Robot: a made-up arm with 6 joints. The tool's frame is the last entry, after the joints.
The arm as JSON. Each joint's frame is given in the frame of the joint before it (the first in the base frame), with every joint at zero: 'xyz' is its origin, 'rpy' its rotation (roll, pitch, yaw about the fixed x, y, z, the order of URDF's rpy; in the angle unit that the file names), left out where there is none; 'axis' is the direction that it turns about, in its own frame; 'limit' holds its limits. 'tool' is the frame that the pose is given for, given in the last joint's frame.
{
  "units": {
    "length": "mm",
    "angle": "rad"
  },
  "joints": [
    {
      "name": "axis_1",
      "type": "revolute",
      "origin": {
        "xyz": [
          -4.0,
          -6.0,
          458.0
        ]
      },
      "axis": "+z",
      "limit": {
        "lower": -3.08,
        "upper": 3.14
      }
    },
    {
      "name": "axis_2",
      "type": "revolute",
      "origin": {
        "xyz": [
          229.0,
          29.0,
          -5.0
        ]
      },
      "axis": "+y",
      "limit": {
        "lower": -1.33,
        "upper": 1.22
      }
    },
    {
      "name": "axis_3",
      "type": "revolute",
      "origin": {
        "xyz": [
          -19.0,
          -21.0,
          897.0
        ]
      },
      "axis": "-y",
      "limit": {
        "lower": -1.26,
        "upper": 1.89
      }
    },
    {
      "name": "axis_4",
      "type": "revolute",
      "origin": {
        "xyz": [
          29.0,
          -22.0,
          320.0
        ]
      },
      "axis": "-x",
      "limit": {
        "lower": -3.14,
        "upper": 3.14
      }
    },
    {
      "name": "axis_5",
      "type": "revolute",
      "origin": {
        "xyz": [
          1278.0,
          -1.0,
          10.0
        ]
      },
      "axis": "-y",
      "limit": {
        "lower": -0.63,
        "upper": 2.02
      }
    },
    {
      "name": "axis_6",
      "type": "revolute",
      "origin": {
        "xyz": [
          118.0,
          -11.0,
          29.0
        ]
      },
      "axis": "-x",
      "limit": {
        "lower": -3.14,
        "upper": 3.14
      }
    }
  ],
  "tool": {
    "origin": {
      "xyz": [
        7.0,
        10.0,
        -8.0
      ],
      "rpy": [
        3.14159,
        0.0,
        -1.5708
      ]
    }
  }
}
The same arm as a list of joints. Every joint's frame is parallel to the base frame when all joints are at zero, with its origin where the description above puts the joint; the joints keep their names.
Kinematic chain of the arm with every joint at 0, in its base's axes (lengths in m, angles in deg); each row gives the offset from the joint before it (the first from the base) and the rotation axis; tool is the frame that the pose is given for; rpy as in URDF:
axis_1: xyz -0.004 -0.006 0.458 axis +z
axis_2: xyz 0.229 0.029 -0.005 axis +y
axis_3: xyz -0.019 -0.021 0.897 axis -y
axis_4: xyz 0.029 -0.022 0.32 axis -x
axis_5: xyz 1.278 -0.001 0.01 axis -y
axis_6: xyz 0.118 -0.011 0.029 axis -x
tool: xyz 0.007 0.01 -0.008 rpy 180 0 -90
Joint limits (deg, base to tool): -176.47..179.91 -76.2..69.9 -72.19..108.29 -179.91..179.91 -36.1..115.74 -179.91..179.91

